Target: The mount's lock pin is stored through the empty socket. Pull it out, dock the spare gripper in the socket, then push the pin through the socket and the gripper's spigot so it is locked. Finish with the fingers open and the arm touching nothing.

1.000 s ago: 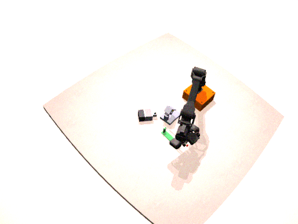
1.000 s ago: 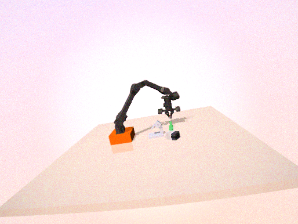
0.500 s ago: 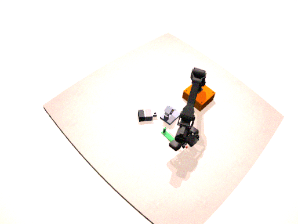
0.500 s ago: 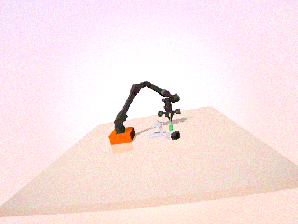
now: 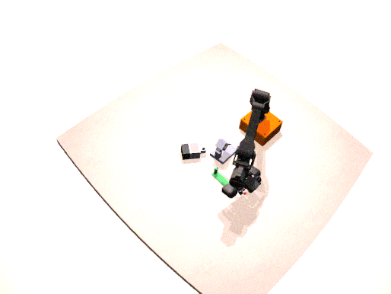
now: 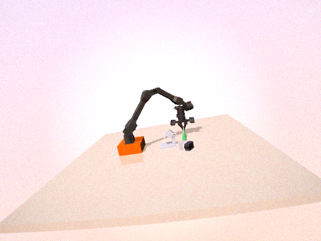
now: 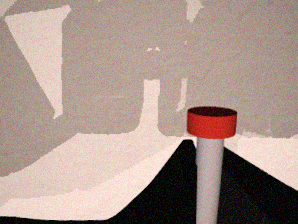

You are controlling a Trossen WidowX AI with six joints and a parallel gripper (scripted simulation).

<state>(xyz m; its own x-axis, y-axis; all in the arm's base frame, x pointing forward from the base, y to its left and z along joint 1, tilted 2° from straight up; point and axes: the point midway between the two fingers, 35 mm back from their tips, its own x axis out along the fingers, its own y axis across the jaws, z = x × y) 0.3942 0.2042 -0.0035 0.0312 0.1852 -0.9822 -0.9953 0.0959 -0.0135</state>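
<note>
Now: the green cradle 100 mm to the right of my gripper tip and 10 mm behind it. The rest, counted from my gripper tip: pale grey mount: 210 mm to the right, 110 mm behind, 30 mm above; then spare gripper: 310 mm to the right, 30 mm behind.
</note>
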